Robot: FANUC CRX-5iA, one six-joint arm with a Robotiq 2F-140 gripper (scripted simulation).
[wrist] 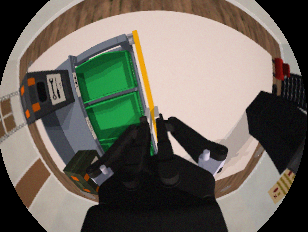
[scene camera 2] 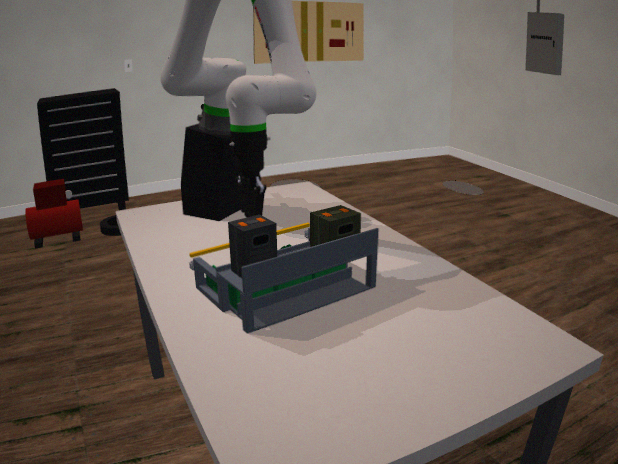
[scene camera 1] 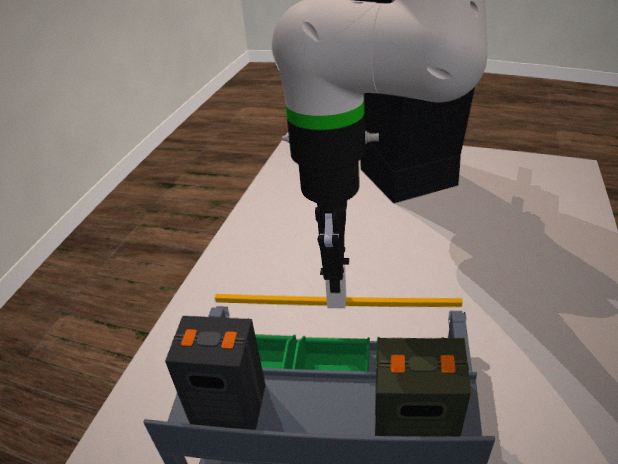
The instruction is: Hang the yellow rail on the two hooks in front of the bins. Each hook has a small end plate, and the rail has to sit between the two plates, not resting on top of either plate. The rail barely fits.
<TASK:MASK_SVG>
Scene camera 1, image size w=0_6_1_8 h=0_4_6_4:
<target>my gripper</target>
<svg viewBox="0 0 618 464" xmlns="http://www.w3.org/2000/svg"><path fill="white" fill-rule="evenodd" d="M359 162L346 168L328 171L312 170L299 165L301 192L307 199L317 203L317 207L315 207L315 219L318 222L319 233L317 241L320 247L323 267L320 270L320 275L323 275L326 284L327 308L345 309L346 275L344 275L345 265L349 265L349 258L344 258L347 200L354 197L359 190Z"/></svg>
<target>yellow rail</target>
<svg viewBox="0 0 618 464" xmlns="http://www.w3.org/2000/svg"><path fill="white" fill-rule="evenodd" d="M346 297L346 306L462 307L463 303L462 298ZM215 295L215 302L327 306L326 297Z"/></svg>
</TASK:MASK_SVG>
